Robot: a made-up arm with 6 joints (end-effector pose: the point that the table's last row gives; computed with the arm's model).
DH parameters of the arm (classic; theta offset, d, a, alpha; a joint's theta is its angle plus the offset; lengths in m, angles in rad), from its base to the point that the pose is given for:
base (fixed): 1.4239 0 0.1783 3.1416
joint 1: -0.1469 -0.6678 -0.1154 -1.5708
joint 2: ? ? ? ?
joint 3: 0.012 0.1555 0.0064 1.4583
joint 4: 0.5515 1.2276 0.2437 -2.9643
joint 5: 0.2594 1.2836 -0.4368 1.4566
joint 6: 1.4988 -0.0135 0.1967 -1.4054
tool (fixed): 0.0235 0.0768 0 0
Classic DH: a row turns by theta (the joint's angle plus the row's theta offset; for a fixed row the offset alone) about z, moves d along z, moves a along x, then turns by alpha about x.
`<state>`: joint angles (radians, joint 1 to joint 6).
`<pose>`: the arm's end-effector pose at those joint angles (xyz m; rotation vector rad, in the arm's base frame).
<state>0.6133 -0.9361 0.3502 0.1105 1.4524 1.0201</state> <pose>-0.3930 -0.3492 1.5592 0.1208 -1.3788 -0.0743</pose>
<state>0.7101 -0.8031 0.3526 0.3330 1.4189 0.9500</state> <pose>-0.4323 -0.1987 1.5609 -0.0809 -1.3107 -0.1315</pose>
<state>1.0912 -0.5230 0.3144 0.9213 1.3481 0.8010</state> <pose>-0.2965 0.2170 1.5300 -0.6544 -0.9414 -0.4775</pose>
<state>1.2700 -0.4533 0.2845 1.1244 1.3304 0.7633</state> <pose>-0.1560 0.3022 1.5031 -0.8339 -0.7299 -0.6455</pose>
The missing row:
joint 2: -1.4426 0.0595 0.06 1.6442
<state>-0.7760 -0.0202 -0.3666 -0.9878 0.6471 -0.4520</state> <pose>0.6557 -0.2331 0.2470 1.3205 1.2594 0.6176</pose>
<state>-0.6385 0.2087 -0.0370 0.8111 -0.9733 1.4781</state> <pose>0.0644 0.2951 0.5163 -1.0828 -1.3358 1.6804</pose>
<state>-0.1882 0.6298 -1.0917 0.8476 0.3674 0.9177</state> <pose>0.6939 0.0174 0.8078 0.5684 -0.0617 0.8344</pose>
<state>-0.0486 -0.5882 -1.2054 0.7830 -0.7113 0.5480</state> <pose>0.2079 0.0971 0.4088 -1.4624 0.8524 1.1400</pose>
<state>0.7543 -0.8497 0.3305 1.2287 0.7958 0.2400</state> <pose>0.2113 0.4656 1.0948 -1.4279 -0.0370 -0.2588</pose>
